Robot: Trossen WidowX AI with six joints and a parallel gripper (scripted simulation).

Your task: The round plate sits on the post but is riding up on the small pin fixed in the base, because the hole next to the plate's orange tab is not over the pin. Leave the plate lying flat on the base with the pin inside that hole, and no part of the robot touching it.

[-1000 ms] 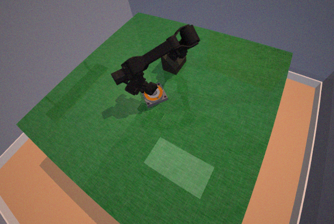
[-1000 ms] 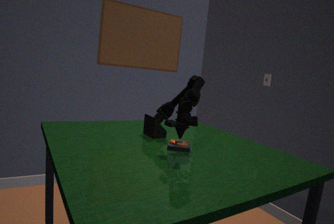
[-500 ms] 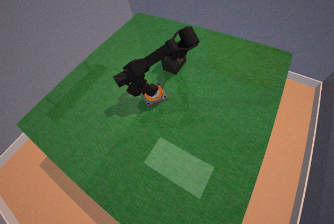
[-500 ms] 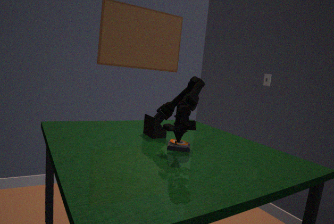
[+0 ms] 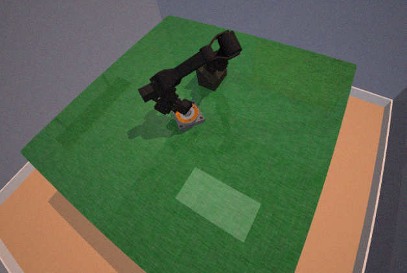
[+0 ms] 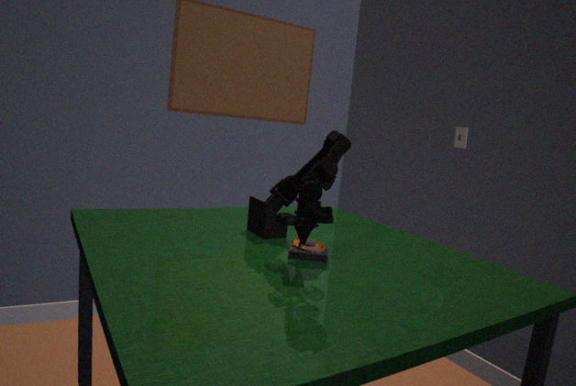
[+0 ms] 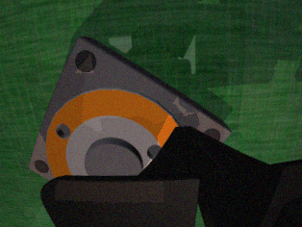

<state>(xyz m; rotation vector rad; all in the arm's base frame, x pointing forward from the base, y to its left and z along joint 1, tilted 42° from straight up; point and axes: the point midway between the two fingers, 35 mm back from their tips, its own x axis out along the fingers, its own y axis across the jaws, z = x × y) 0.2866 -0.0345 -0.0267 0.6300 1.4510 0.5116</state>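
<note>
Right now the round plate is 2 cm behind my gripper tip, 3 cm to the left of it and 1 cm below it.
</note>
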